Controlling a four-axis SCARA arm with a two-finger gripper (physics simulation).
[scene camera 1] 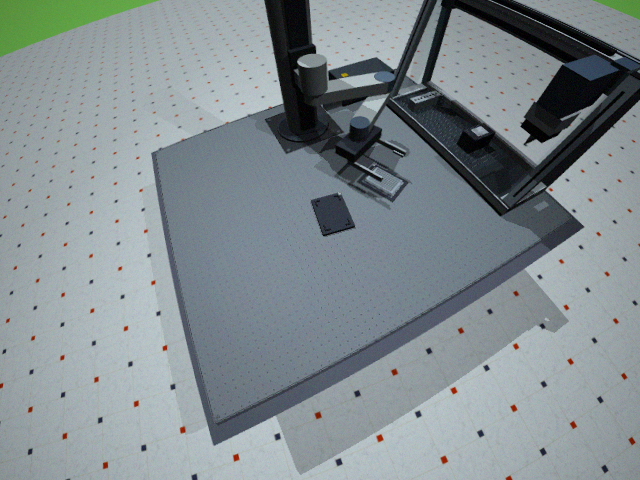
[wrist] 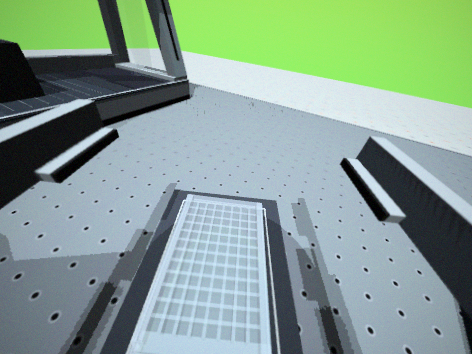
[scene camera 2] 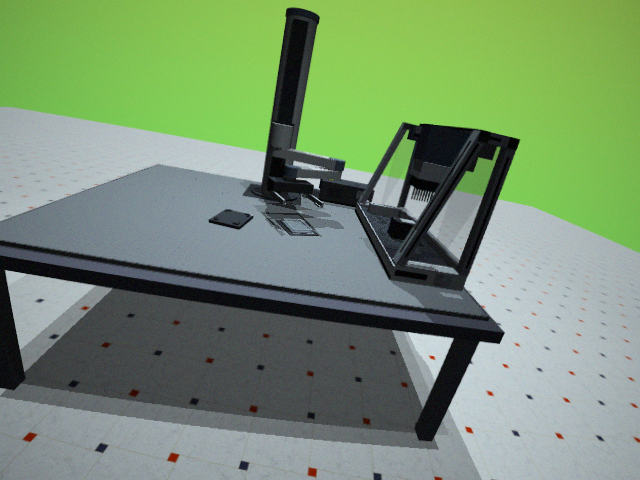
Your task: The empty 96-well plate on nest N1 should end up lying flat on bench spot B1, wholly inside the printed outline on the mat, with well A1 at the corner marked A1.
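Frame: origin at the arm's base, x ahead, y left, z up, level; centimetres.
Seen in the pictures: gripper, fingertip midpoint: [scene camera 1: 394,166] [wrist: 232,134] [scene camera 2: 303,204]; arm's base, link origin: [scene camera 1: 303,127].
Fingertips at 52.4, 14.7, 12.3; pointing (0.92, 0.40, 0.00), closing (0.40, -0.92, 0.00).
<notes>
Offsets run from my fingertips to a thing's middle, as dx, dy, dz. Level surfaces: height alone.
The clear 96-well plate @(-2.5, -0.8, -10.2) [scene camera 1: 385,181] [scene camera 2: 298,225] [wrist: 212,270] lies flat on a thin dark mat @(dz -10.9) [scene camera 1: 394,197] [scene camera 2: 305,234] [wrist: 284,300]. A thin pale printed line runs close along both its long sides in the wrist view. The near end is cut off there, and the A1 mark and well A1 cannot be made out. A thicker dark block with corner pieces @(+1.6, -26.6, -10.2) [scene camera 1: 332,213] [scene camera 2: 231,218], which looks like nest N1, bears no plate. My gripper [scene camera 1: 392,165] [scene camera 2: 303,205] [wrist: 232,134] is open and empty, above the plate, its fingers wide apart and clear of it.
The arm's column [scene camera 1: 290,41] [scene camera 2: 297,72] stands at the back of the perforated bench. A framed pipetting station [scene camera 1: 435,46] [scene camera 2: 486,206] [wrist: 145,100] stands right of the mat in the scene views. A dark box [scene camera 1: 369,67] [scene camera 2: 343,192] sits behind the arm.
</notes>
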